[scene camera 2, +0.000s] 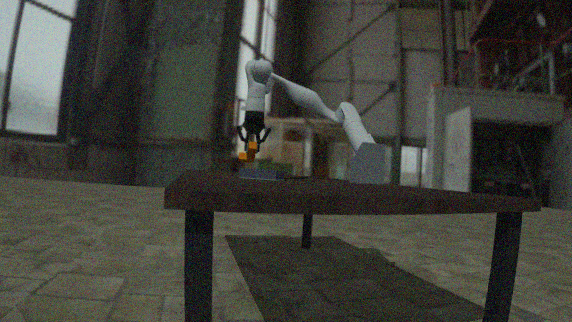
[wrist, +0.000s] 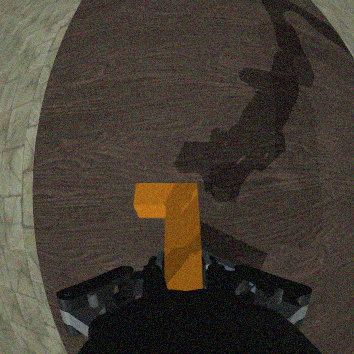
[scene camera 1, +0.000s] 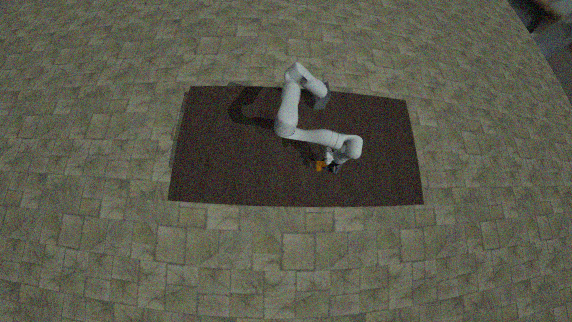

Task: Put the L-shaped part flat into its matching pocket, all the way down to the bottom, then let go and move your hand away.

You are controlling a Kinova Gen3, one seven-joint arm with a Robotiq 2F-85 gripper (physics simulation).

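Frame: origin at the arm's base, x left, y back, z up, level; centimetres.
Where they show: gripper, fingertip midpoint: (scene camera 2: 251, 153) (wrist: 181, 260); arm's base at its link origin: (scene camera 2: 367, 153) (scene camera 1: 321, 92).
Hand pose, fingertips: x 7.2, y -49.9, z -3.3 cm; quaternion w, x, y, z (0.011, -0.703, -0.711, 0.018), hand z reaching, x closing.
Things, the pixels of their top centre, and the offset from my fingertips. Level surfaces: height alone.
- orange L-shaped part at its top centre: (wrist: 161, 254) (scene camera 2: 248, 142) (scene camera 1: 327, 164) dx -1.9, dy -1.5, dz +4.3 cm
- low blue-grey block at its top centre: (scene camera 2: 262, 169) dx +6.7, dy +3.7, dz -5.9 cm
- dark brown table top at its surface level: dz -9.6 cm
The orange L-shaped part (scene camera 1: 320, 165) (scene camera 2: 252, 146) (wrist: 183, 230) is held by one end of its long arm; its short arm points left at the far end in the wrist view. My gripper (scene camera 2: 253, 142) (wrist: 181, 260) is shut on it. In scene camera 2 the part hangs above a low blue-grey block (scene camera 2: 259, 174) on the table, with a gap between them. The pocket's opening does not show in any view; the block is hidden in the wrist view, and in scene camera 1 I cannot tell it from the dark gripper.
The dark brown table top (scene camera 1: 225, 165) (scene camera 2: 350, 197) (wrist: 110, 110) carries the robot's grey base (scene camera 1: 321, 103) (scene camera 2: 369, 164), well away from the block. The arm's shadow falls across the table in the wrist view. A greenish shape shows behind the block in scene camera 2.
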